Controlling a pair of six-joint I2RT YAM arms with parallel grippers.
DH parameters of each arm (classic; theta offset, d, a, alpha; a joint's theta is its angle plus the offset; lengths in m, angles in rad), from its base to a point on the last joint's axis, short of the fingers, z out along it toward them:
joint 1: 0 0.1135 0.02 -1.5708
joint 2: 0 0 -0.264 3.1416
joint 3: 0.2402 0 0.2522 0
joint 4: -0.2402 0 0.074 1.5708
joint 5: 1.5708 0 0 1.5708
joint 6: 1.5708 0.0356 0 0
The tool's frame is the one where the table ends.
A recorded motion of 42 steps. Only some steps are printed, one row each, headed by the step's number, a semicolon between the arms.
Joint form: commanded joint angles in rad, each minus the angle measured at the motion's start. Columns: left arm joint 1, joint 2, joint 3, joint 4, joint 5, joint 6; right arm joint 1, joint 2, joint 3, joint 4, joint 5, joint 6.
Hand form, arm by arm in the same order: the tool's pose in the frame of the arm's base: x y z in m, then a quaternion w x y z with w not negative. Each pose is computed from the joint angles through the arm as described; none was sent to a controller.
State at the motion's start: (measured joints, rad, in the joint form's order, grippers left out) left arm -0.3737 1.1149 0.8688 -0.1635 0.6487 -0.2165; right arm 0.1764 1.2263 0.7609 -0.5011 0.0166 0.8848
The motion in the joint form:
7: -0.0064 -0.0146 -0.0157 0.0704 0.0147 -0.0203; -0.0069 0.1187 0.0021 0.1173 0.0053 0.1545
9: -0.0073 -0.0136 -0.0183 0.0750 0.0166 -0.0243; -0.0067 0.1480 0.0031 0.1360 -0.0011 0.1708
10: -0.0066 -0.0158 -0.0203 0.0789 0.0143 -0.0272; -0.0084 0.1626 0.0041 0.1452 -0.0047 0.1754
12: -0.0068 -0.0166 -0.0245 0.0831 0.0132 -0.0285; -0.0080 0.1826 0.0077 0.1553 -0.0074 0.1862
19: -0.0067 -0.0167 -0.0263 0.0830 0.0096 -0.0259; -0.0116 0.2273 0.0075 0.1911 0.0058 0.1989
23: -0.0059 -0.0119 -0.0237 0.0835 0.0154 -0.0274; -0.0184 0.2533 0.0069 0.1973 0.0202 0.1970
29: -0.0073 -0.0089 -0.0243 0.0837 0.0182 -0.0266; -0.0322 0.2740 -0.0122 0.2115 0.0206 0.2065
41: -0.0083 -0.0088 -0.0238 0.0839 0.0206 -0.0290; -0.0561 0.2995 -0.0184 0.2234 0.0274 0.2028
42: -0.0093 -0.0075 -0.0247 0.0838 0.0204 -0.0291; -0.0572 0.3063 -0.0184 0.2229 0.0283 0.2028
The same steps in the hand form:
7: 0.2228 -0.1126 0.3130 0.43921 0.24275 0.75668 -0.41905; 0.2572 0.0432 0.1961 0.25106 0.40513 0.86430 0.16068
9: 0.2229 -0.1130 0.3123 0.43819 0.24219 0.75648 -0.42080; 0.2613 0.0442 0.1905 0.24423 0.41180 0.86275 0.16260
10: 0.2227 -0.1126 0.3125 0.43982 0.24069 0.75611 -0.42062; 0.2635 0.0443 0.1877 0.24129 0.41431 0.86227 0.16315
12: 0.2226 -0.1126 0.3116 0.44005 0.24007 0.75618 -0.42060; 0.2665 0.0450 0.1844 0.23717 0.41883 0.86111 0.16380
19: 0.2226 -0.1125 0.3110 0.44066 0.23987 0.75693 -0.41874; 0.2728 0.0446 0.1752 0.23658 0.42805 0.85797 0.15718
23: 0.2235 -0.1128 0.3108 0.43863 0.24033 0.75681 -0.42081; 0.2751 0.0425 0.1687 0.23330 0.43304 0.85854 0.14478
29: 0.2238 -0.1134 0.3100 0.43658 0.24151 0.75708 -0.42179; 0.2740 0.0384 0.1589 0.22371 0.44441 0.85656 0.13692
41: 0.2236 -0.1137 0.3102 0.43559 0.24168 0.75671 -0.42336; 0.2757 0.0317 0.1513 0.21958 0.45480 0.85391 0.12564
42: 0.2237 -0.1140 0.3096 0.43449 0.24171 0.75728 -0.42346; 0.2759 0.0314 0.1495 0.21700 0.45572 0.85444 0.12313

